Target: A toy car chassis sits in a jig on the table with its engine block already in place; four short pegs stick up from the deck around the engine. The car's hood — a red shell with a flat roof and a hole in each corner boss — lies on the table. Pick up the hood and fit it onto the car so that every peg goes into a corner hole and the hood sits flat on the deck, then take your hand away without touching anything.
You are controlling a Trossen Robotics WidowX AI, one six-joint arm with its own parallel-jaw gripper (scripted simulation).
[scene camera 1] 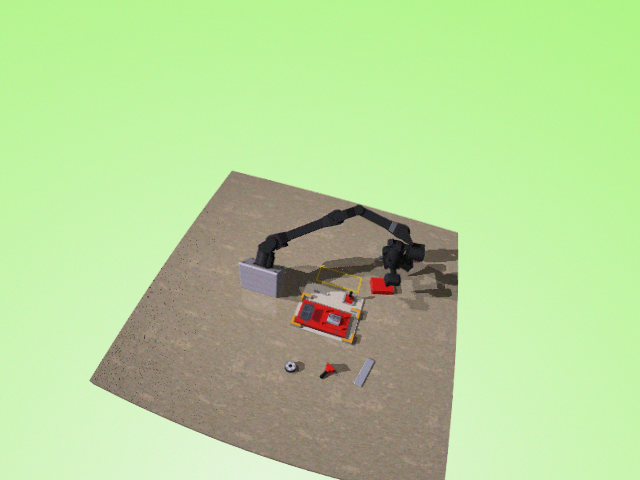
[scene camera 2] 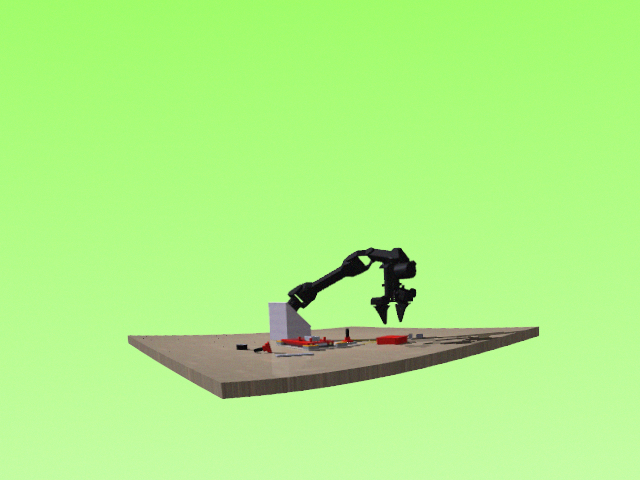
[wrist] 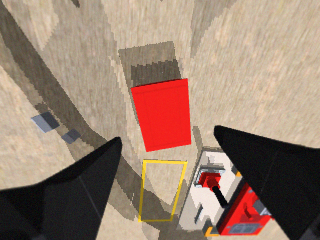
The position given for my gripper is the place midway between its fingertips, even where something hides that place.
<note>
My gripper (scene camera 2: 393, 323) is open, with nothing in its grasp. Further things: a red hood (wrist: 162, 108).
My gripper is seen too in the wrist view (wrist: 168, 135).
</note>
